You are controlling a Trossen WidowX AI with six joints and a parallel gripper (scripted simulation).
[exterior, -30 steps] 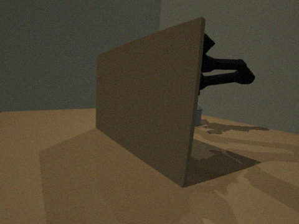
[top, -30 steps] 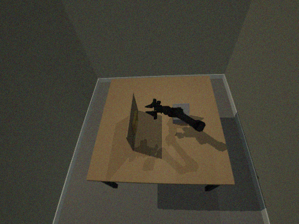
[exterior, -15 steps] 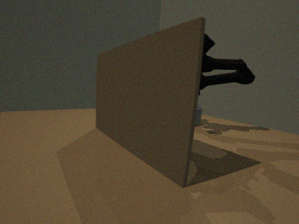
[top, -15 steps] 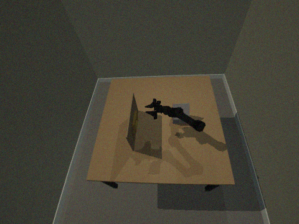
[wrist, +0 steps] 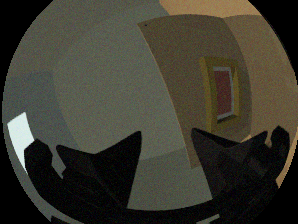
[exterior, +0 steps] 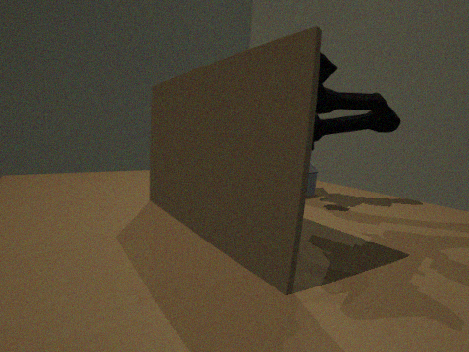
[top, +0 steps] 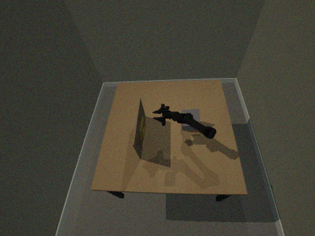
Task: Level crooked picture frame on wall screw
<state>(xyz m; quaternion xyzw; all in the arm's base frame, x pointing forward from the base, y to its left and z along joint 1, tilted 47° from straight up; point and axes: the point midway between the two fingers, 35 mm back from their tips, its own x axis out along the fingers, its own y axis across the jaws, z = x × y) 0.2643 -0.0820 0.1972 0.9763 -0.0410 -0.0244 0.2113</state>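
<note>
My gripper tip is 120 mm short of the picture frame, 10 mm to the right of it and 170 mm above it. The rest, counted from my gripper tip: brown wall panel 130 mm ahead, 180 mm below.
</note>
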